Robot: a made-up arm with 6 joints.
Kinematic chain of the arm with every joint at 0, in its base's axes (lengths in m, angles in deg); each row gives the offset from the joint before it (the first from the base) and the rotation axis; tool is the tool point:
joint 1: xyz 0 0 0.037 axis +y
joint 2: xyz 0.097 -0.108 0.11 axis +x
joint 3: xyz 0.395 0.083 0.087 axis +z
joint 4: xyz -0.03 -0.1 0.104 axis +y
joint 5: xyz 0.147 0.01 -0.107 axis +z
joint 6: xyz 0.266 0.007 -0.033 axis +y
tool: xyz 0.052 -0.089 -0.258
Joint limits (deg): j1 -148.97..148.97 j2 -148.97..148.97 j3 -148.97..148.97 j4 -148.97..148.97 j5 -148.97..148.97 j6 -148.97..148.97
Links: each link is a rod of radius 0.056 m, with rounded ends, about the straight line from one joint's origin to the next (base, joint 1, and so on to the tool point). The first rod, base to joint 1, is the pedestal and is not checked.
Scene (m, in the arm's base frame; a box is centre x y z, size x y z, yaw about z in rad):
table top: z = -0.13
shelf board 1: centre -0.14 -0.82 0.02 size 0.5 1 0.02 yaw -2
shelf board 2: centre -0.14 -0.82 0.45 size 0.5 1 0.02 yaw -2
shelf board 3: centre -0.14 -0.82 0.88 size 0.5 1 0.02 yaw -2
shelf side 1: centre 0.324 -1.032 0.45 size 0.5 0.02 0.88 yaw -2
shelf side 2: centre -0.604 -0.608 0.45 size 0.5 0.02 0.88 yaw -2
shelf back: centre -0.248 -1.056 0.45 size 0.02 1.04 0.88 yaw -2
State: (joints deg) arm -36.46 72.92 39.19 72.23 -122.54 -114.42
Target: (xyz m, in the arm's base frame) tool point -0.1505 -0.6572 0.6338
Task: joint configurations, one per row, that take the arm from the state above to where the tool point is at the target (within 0.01 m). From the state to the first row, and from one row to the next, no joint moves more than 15 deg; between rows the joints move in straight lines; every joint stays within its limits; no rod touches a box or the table.
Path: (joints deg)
1: -47.88 67.61 38.32 74.79 -128.33 -110.12
2: -59.29 62.30 37.45 77.35 -134.12 -105.83
3: -70.71 57.00 36.58 79.91 -139.91 -101.53
4: -82.13 51.69 35.71 82.47 -145.70 -97.23

